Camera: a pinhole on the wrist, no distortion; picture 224 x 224 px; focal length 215.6 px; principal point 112.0 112.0 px. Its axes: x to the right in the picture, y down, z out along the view. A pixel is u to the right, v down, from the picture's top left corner.
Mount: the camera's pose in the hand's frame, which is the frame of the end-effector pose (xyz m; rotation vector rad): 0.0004 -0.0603 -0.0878 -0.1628 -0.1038 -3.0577
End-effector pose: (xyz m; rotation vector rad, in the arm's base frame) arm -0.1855 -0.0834 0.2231 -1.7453 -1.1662 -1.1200
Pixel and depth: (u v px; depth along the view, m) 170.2 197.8 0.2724
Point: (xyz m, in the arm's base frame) -0.2877 0.1322 0.1394
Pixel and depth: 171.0 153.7 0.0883
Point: -0.2560 -0.0616 0.2177
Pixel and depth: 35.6 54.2 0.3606
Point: -0.0222 0.1667 0.2761
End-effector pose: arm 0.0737 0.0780 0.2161 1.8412 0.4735 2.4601
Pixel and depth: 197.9 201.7 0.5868
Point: 0.5798 0.4309 0.1381
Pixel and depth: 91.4 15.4 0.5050
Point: 0.4516 -0.0128 0.4451
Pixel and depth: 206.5 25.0 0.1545
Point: 0.1564 0.0744 0.1835
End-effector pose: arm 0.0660 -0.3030 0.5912 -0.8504 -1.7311 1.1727
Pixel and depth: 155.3 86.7 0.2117
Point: -0.0412 -0.3749 0.5833
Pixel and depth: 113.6 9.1 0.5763
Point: -0.3559 -0.3586 0.2707
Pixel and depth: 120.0 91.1 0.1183
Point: 0.0334 -0.3205 0.6259
